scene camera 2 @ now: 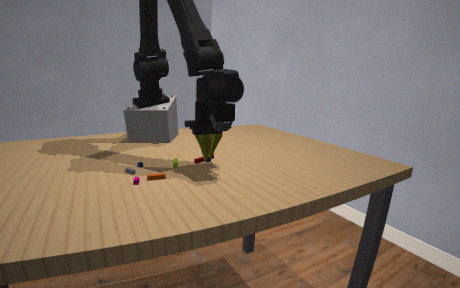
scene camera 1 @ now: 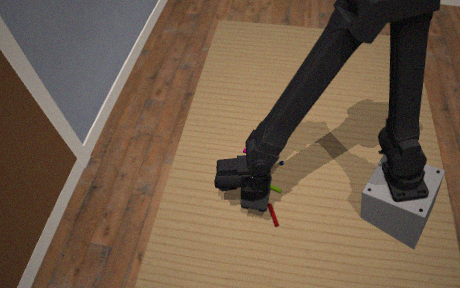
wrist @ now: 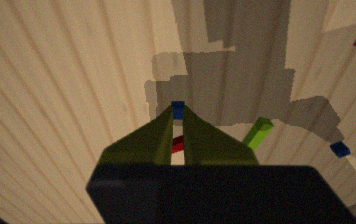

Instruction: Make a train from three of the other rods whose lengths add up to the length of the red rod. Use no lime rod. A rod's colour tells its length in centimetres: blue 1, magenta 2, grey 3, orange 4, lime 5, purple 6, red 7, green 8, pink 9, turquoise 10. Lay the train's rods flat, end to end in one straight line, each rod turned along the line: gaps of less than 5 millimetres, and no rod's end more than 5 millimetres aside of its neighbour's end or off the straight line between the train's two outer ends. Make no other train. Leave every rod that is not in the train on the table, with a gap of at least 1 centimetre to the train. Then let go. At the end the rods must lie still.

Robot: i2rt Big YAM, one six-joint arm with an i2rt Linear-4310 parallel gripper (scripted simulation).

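Observation:
Gripper (scene camera 2: 207, 160) visible. Also visible, the gripper (wrist: 177, 112).

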